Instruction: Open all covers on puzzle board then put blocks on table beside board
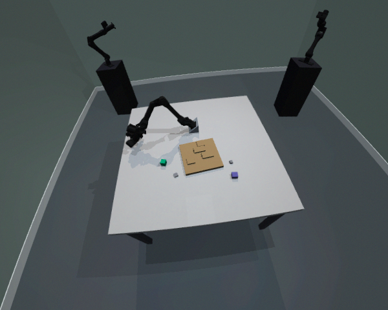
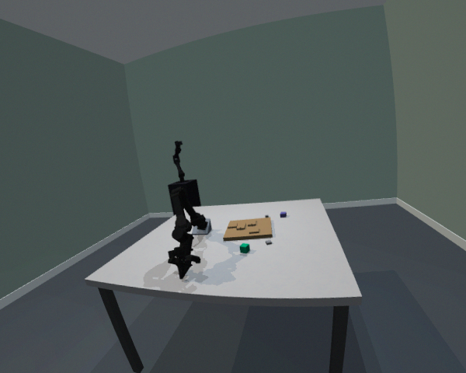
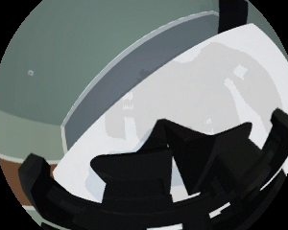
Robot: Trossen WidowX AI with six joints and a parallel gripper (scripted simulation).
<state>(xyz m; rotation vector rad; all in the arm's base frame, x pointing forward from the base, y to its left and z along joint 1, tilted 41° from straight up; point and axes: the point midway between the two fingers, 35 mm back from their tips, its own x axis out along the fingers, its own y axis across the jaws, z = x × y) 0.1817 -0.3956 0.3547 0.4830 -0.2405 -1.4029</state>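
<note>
The green block is 200 mm ahead of my gripper tip and 320 mm to the left of it. The rest, counted from my gripper tip: tan puzzle board (100 mm ahead, 590 mm to the left); then purple block (310 mm ahead, 870 mm to the left).
</note>
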